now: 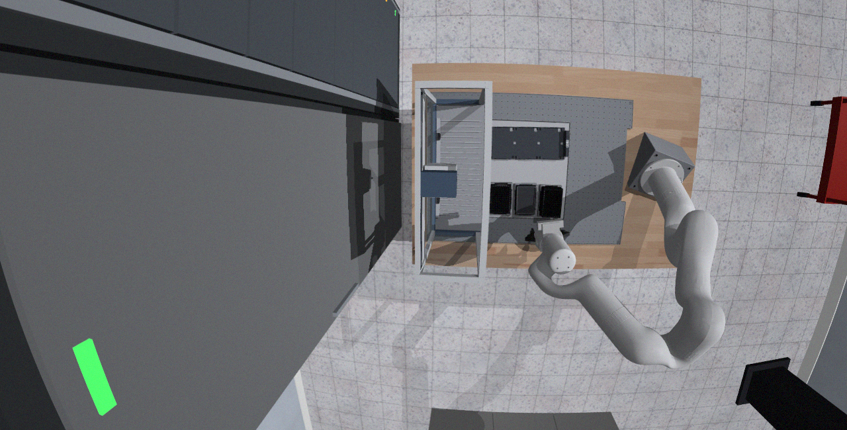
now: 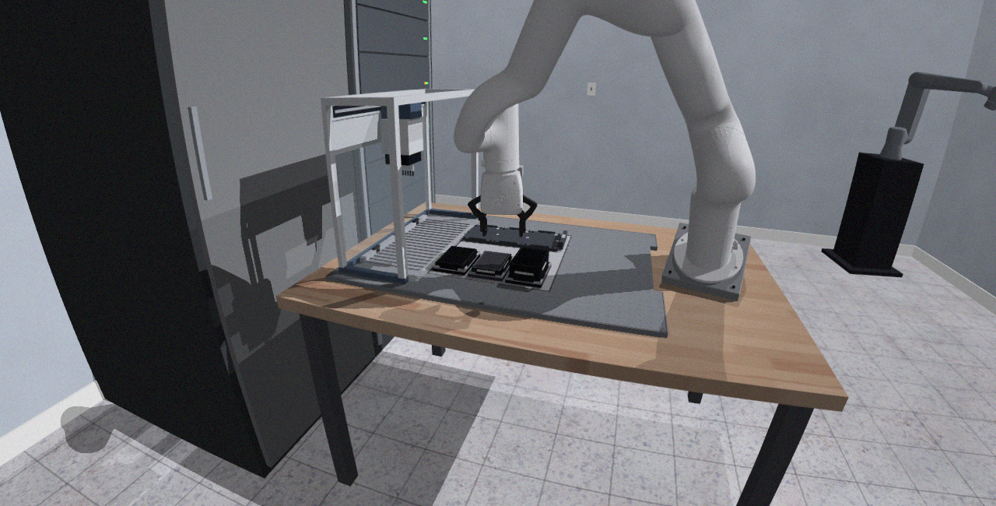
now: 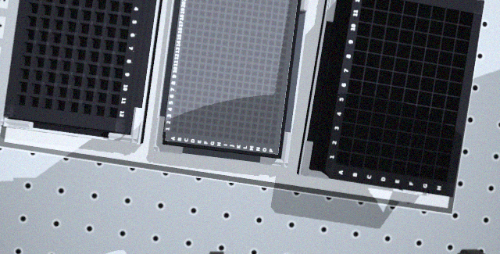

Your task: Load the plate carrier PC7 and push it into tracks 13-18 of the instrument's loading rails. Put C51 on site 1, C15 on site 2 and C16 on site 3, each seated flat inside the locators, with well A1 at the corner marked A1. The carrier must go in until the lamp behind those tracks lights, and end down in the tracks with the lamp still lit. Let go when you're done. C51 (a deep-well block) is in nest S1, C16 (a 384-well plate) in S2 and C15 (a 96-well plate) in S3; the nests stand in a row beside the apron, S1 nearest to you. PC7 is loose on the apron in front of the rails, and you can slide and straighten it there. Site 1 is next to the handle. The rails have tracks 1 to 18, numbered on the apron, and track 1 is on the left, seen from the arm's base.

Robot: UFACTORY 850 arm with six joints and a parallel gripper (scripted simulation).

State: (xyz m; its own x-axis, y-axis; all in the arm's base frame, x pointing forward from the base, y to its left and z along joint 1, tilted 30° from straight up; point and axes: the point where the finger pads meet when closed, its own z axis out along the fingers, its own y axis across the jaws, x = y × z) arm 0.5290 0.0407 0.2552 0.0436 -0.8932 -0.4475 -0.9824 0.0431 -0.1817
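Now: the nest S2 5 cm ahead of my hand, 10 cm to the right of it and 15 cm below it. From my hand the other things lie so: plate carrier PC7 (2 cm ahead, 34 cm to the right, 14 cm below); then plate C15 (15 cm ahead, 11 cm to the right, 14 cm below); then frame post (26 cm ahead, 3 cm to the left, 9 cm above).
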